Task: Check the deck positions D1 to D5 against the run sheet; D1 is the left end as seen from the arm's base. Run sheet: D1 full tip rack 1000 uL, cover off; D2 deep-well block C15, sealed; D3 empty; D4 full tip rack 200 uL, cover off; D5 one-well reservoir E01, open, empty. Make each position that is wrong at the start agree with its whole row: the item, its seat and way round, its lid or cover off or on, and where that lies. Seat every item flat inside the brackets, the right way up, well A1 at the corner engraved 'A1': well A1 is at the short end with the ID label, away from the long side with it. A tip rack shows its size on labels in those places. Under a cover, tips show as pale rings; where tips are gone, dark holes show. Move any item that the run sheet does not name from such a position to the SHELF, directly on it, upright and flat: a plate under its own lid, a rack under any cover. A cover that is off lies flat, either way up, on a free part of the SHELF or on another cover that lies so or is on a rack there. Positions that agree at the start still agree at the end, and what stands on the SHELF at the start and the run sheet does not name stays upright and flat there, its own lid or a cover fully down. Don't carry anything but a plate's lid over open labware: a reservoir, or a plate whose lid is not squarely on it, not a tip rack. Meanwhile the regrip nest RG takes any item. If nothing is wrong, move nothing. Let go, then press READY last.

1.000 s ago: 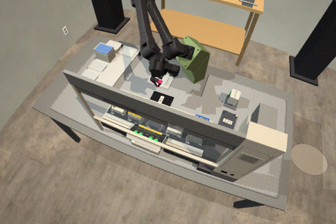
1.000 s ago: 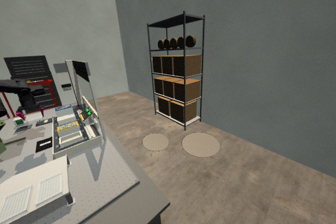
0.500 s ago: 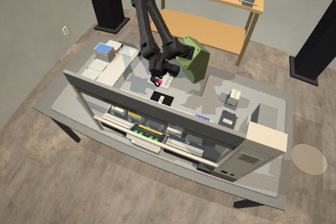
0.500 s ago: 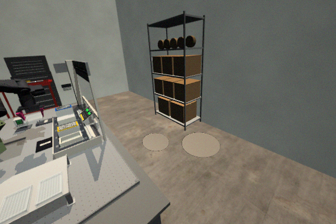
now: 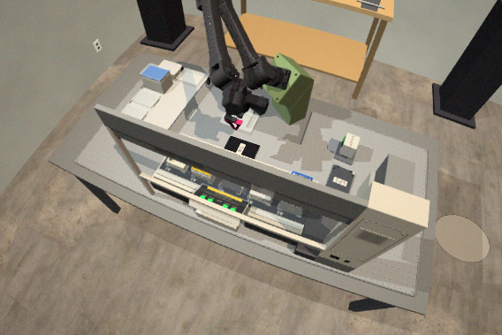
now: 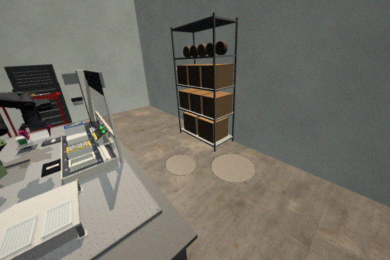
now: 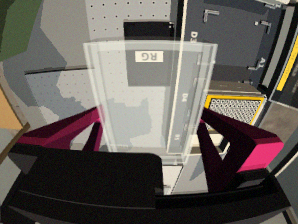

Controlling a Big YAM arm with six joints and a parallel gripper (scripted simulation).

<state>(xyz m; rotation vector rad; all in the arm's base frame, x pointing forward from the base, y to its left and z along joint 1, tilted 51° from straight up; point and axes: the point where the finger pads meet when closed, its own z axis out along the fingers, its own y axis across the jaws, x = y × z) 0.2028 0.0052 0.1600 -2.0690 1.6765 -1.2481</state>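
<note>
Right now my hand is 21 cm above the black regrip nest. Round my hand: yellow-labelled tip rack (17 cm ahead, 12 cm below, 7 cm to the right); one-well reservoir (20 cm to the right, 16 cm ahead, 15 cm below); clear tip-rack cover (right at my hand).
</note>
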